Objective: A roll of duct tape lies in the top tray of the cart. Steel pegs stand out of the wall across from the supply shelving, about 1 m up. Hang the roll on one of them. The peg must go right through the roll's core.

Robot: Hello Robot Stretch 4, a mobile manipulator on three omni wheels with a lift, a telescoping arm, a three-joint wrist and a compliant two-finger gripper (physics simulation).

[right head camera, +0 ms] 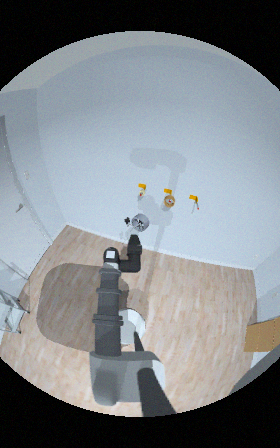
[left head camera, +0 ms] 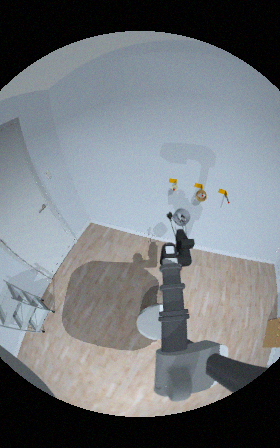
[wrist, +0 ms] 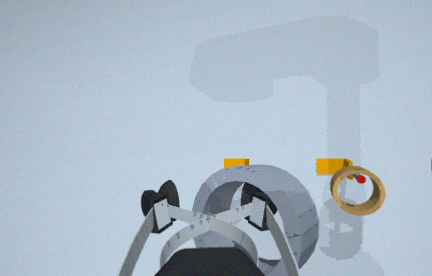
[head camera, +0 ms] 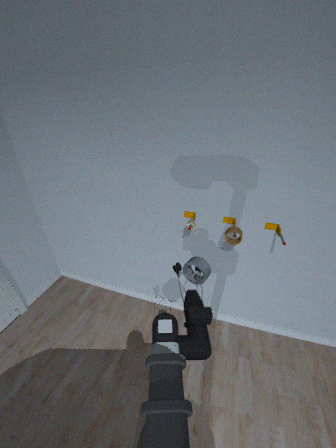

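Where they show: gripper, fingertip midpoint: (right head camera: 133, 217) (left head camera: 175, 212) (wrist: 210, 195) (head camera: 187, 263); robot's base, origin of the base link: (right head camera: 125, 325) (left head camera: 155, 320).
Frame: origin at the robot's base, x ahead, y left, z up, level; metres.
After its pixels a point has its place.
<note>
The grey duct tape roll (head camera: 197, 261) @(y -0.128, x 0.612, z 1.058 m) (left head camera: 182, 210) @(y -0.131, x 0.618, z 1.057 m) (right head camera: 147, 220) @(y -0.173, x 0.603, z 1.034 m) (wrist: 302, 215) @(y -0.161, x 0.578, z 1.025 m) hangs on my right finger, which is inside its core. My gripper (head camera: 187, 270) @(y -0.094, x 0.633, z 1.029 m) (left head camera: 176, 216) @(y -0.094, x 0.633, z 1.029 m) (right head camera: 133, 221) @(y -0.094, x 0.633, z 1.029 m) (wrist: 210, 195) @(y -0.094, x 0.633, z 1.029 m) stands part open. Its left finger is outside the roll, with a visible gap to it. The roll is below and in front of the left peg (head camera: 190, 228) @(y -0.155, x 0.969, z 0.987 m), which carries a small pale ring. A tan roll (head camera: 233, 243) @(y -0.403, x 0.917, z 0.914 m) (left head camera: 201, 200) @(y -0.411, x 0.915, z 0.912 m) (right head camera: 169, 205) @(y -0.411, x 0.918, z 0.917 m) (wrist: 378, 192) @(y -0.435, x 0.913, z 0.952 m) hangs on the middle peg (wrist: 361, 179) @(y -0.387, x 0.889, z 0.984 m). The right peg (head camera: 281, 237) @(y -0.640, x 0.863, z 0.987 m) (left head camera: 226, 198) @(y -0.634, x 0.861, z 0.985 m) (right head camera: 196, 203) @(y -0.641, x 0.874, z 0.987 m) is bare.
Yellow brackets (head camera: 229, 220) (wrist: 236, 162) hold the pegs at the wall (head camera: 100, 150) @(y 0.405, x 1.345, z 1.361 m). A door (left head camera: 30, 185) @(y 1.388, x 1.021, z 1.220 m) is at the left. A light metal frame stands at the lower left in the left head view. A brown box (left head camera: 272, 334) (right head camera: 262, 336) @(y -1.662, x -0.715, z 0.321 m) is at the right.
</note>
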